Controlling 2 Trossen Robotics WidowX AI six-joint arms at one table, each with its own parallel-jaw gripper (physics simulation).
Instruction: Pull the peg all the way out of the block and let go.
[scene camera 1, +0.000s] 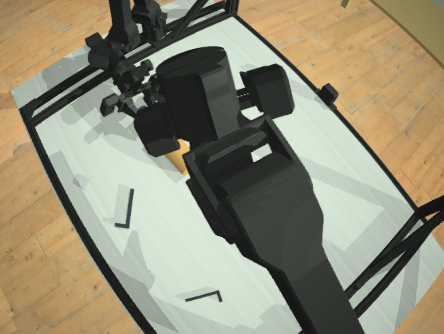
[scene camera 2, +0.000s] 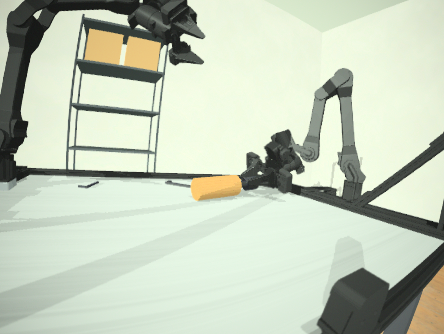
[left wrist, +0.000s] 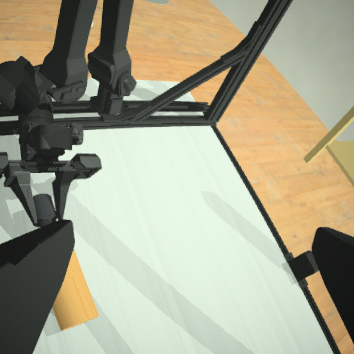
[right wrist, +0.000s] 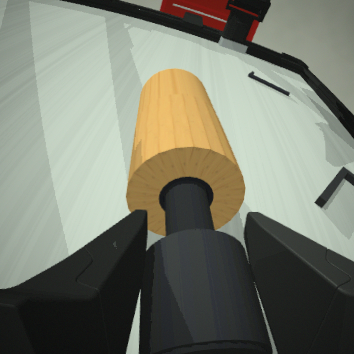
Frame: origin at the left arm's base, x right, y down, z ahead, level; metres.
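Where they show: left gripper, between the fingertips: (scene camera 2: 203, 51) (left wrist: 197, 237); right gripper, between the fingertips: (scene camera 2: 244, 179) (left wrist: 47, 221) (right wrist: 196, 222); left arm's base, origin of its link: (right wrist: 232, 38); right arm's base, origin of its link: (scene camera 1: 152, 34) (scene camera 2: 350, 200) (left wrist: 107, 104).
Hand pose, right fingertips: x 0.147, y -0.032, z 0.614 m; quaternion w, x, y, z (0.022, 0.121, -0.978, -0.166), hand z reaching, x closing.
Each offset is from my right fingertips to the top centre of the thing. "spot": to the spot under its first point. Level surfaces: height alone.
The block is a light wooden cylinder @(dx +0.000, dy -0.013, dz -0.088 m) (scene camera 1: 177, 159) (scene camera 2: 216, 187) (left wrist: 76, 295) (right wrist: 180, 117) on its side at the table's middle. The dark peg @(dx -0.002, dy -0.010, dz -0.014 m) (left wrist: 45, 207) (right wrist: 200, 285) has a thick head outside the block and a thinner shaft in the hole of the block's end face; its depth inside is hidden. My right gripper (scene camera 2: 246, 181) (left wrist: 47, 221) (right wrist: 196, 222) is shut on the peg's head. My left gripper (scene camera 1: 214, 111) (scene camera 2: 203, 50) (left wrist: 197, 237) is open and empty, high above the table, and covers part of the block in scene camera 1.
Dark L-shaped marks @(spot: dx -0.170, dy +0.051, dz -0.129 m) (scene camera 1: 131, 210) @(spot: dx -0.172, dy +0.046, dz -0.386 m) (scene camera 1: 204, 295) lie on the white table @(dy +0.051 m) (scene camera 1: 165, 240). A dark frame rail (scene camera 1: 280, 60) runs along the table edge, with a small dark box (scene camera 1: 328, 94) on it. A shelf unit (scene camera 2: 115, 109) stands in the background.
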